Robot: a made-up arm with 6 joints.
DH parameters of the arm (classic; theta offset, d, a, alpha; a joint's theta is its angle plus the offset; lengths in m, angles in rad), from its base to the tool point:
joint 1: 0 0.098 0 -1.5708
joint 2: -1.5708 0 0.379 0
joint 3: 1.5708 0.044 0 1.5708
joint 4: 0 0.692 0 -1.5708
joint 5: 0 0 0 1.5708
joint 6: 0 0.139 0 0
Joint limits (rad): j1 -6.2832..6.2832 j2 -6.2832..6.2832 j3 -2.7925..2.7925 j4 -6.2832..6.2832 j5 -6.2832..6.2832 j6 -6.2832..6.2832
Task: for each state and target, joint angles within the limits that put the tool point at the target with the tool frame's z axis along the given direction. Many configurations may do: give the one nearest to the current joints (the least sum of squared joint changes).
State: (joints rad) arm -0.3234 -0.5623 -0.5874 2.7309 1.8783 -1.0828
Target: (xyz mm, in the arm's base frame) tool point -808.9 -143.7 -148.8 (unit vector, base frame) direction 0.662 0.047 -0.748
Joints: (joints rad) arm 0.2134 -0.9873 -1.1165 3.2377 1.7576 -1.0828
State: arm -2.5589 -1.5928 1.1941 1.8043 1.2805 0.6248
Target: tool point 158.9 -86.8 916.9 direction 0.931 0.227 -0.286
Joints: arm -1.6956 -0.7548 1.3248 1.7181 2.0096 0.6248
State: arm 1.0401 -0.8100 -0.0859 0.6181 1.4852 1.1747
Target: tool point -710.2 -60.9 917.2 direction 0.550 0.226 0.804
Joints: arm 0.1724 -0.6566 -0.2850 0.1287 1.5671 1.1747
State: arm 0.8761 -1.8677 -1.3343 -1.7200 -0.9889 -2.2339
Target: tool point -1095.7 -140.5 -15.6 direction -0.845 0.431 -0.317
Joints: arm 0.2461 -1.1393 -0.7673 -1.4689 -0.6778 -2.2339
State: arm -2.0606 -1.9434 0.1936 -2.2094 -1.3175 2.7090
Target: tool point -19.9 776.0 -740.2 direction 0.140 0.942 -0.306
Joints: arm -1.4417 -2.0560 -0.6218 -2.7775 -0.8185 2.7090
